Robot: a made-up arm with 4 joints. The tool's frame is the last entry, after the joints.
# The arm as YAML. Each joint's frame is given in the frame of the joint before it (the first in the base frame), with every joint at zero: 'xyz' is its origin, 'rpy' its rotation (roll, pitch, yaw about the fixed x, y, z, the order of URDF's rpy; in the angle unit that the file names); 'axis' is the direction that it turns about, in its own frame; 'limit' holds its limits. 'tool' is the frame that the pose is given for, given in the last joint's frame.
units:
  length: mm
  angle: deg
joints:
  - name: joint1
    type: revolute
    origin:
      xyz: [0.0, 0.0, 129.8]
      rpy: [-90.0, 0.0, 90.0]
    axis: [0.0, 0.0, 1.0]
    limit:
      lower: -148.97
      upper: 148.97
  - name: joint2
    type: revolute
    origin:
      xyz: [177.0, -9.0, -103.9]
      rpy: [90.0, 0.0, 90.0]
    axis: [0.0, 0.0, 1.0]
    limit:
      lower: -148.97
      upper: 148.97
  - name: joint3
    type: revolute
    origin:
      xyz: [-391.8, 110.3, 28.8]
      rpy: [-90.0, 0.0, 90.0]
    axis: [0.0, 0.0, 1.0]
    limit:
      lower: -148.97
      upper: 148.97
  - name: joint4
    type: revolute
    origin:
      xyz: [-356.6, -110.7, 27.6]
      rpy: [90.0, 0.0, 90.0]
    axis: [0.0, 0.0, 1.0]
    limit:
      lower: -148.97
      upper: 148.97
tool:
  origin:
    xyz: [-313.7, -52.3, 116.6]
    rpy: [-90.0, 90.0, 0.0]
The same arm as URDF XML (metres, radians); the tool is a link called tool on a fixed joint. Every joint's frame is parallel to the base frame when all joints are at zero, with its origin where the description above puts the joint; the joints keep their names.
<robot name="arm">
<joint name="joint1" type="revolute"><parent link="base"/><child link="link1"/><origin xyz="0 0 0.1298" rpy="0 0 0"/><axis xyz="-1 0 0"/><limit lower="-2.6" upper="2.6"/></joint>
<joint name="joint2" type="revolute"><parent link="link1"/><child link="link2"/><origin xyz="0.1039 0.177 0.009" rpy="0 0 0"/><axis xyz="0 1 0"/><limit lower="-2.6" upper="2.6"/></joint>
<joint name="joint3" type="revolute"><parent link="link2"/><child link="link3"/><origin xyz="-0.1103 0.0288 0.3918" rpy="0 0 0"/><axis xyz="0 0 1"/><limit lower="-2.6" upper="2.6"/></joint>
<joint name="joint4" type="revolute"><parent link="link3"/><child link="link4"/><origin xyz="0.3566 0.1107 0.0276" rpy="0 0 0"/><axis xyz="-1 0 0"/><limit lower="-2.6" upper="2.6"/></joint>
<joint name="tool_joint" type="fixed"><parent link="link4"/><child link="tool"/><origin xyz="-0.1166 0.3137 -0.0523" rpy="0 0 0"/></joint>
<link name="base"/>
<link name="link1"/>
<link name="link2"/>
<link name="link3"/>
<link name="link4"/>
<link name="tool"/>
</robot>

